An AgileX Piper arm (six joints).
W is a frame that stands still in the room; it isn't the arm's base.
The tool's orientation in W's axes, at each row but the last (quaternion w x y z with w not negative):
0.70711 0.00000 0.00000 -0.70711
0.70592 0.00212 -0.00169 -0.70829
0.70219 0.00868 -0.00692 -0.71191
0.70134 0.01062 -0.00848 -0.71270
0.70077 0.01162 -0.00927 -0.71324
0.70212 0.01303 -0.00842 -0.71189
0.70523 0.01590 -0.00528 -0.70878
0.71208 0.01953 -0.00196 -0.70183
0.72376 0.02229 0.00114 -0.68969
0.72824 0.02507 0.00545 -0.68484
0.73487 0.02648 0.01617 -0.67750
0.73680 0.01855 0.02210 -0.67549
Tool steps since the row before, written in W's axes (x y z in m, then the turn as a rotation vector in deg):
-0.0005 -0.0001 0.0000 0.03 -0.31 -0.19
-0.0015 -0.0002 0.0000 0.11 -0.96 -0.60
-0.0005 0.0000 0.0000 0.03 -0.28 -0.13
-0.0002 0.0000 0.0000 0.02 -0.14 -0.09
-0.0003 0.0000 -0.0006 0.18 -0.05 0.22
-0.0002 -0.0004 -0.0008 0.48 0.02 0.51
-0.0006 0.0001 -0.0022 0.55 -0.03 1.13
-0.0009 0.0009 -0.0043 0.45 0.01 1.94
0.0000 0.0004 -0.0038 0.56 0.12 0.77
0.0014 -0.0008 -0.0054 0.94 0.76 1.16
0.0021 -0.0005 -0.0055 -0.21 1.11 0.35
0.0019 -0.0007 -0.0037 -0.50 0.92 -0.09
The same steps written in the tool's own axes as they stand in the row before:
0.0001 -0.0005 0.0000 0.31 0.03 -0.19
0.0002 -0.0015 0.0000 0.96 0.11 -0.60
0.0000 -0.0005 0.0000 0.28 0.03 -0.13
0.0000 -0.0002 0.0000 0.14 0.02 -0.09
0.0000 -0.0003 -0.0006 0.05 0.19 0.21
0.0004 -0.0002 -0.0008 -0.03 0.49 0.50
-0.0001 -0.0007 -0.0022 0.01 0.58 1.11
-0.0008 -0.0010 -0.0043 -0.05 0.51 1.92
-0.0003 -0.0001 -0.0038 -0.12 0.59 0.75
0.0011 0.0012 -0.0054 -0.75 1.02 1.10
0.0010 0.0020 -0.0055 -1.14 -0.11 0.28
0.0011 0.0018 -0.0036 -0.95 -0.42 -0.15

